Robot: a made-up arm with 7 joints. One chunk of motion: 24 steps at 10 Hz.
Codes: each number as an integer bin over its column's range. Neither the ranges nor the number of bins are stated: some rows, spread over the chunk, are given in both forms.
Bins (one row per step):
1: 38 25 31 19 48 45 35
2: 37 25 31 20 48 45 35
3: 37 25 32 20 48 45 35
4: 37 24 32 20 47 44 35
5: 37 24 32 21 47 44 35
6: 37 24 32 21 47 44 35
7: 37 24 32 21 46 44 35
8: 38 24 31 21 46 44 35
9: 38 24 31 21 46 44 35
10: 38 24 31 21 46 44 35
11: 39 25 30 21 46 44 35
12: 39 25 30 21 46 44 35
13: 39 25 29 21 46 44 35
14: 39 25 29 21 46 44 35
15: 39 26 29 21 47 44 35
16: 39 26 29 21 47 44 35
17: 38 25 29 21 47 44 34
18: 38 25 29 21 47 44 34
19: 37 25 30 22 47 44 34
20: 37 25 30 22 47 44 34
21: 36 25 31 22 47 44 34
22: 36 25 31 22 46 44 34
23: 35 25 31 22 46 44 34
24: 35 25 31 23 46 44 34
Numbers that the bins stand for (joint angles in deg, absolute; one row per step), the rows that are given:
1: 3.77 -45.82 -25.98 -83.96 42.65 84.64 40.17
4: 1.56 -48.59 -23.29 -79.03 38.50 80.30 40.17
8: 3.77 -48.59 -25.98 -74.10 34.36 80.30 40.17
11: 5.98 -45.82 -28.67 -74.10 34.36 80.30 40.17
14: 5.98 -45.82 -31.37 -74.10 34.36 80.30 40.17
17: 3.77 -45.82 -31.37 -74.10 38.50 80.30 35.73
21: -0.65 -45.82 -25.98 -69.17 38.50 80.30 35.73
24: -2.86 -45.82 -25.98 -64.24 34.36 80.30 35.73
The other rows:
2: 1.56 -45.82 -25.98 -79.03 42.65 84.64 40.17
3: 1.56 -45.82 -23.29 -79.03 42.65 84.64 40.17
5: 1.56 -48.59 -23.29 -74.10 38.50 80.30 40.17
6: 1.56 -48.59 -23.29 -74.10 38.50 80.30 40.17
7: 1.56 -48.59 -23.29 -74.10 34.36 80.30 40.17
9: 3.77 -48.59 -25.98 -74.10 34.36 80.30 40.17
10: 3.77 -48.59 -25.98 -74.10 34.36 80.30 40.17
12: 5.98 -45.82 -28.67 -74.10 34.36 80.30 40.17
13: 5.98 -45.82 -31.37 -74.10 34.36 80.30 40.17
15: 5.98 -43.05 -31.37 -74.10 38.50 80.30 40.17
16: 5.98 -43.05 -31.37 -74.10 38.50 80.30 40.17
18: 3.77 -45.82 -31.37 -74.10 38.50 80.30 35.73
19: 1.56 -45.82 -28.67 -69.17 38.50 80.30 35.73
20: 1.56 -45.82 -28.67 -69.17 38.50 80.30 35.73
22: -0.65 -45.82 -25.98 -69.17 34.36 80.30 35.73
23: -2.86 -45.82 -25.98 -69.17 34.36 80.30 35.73

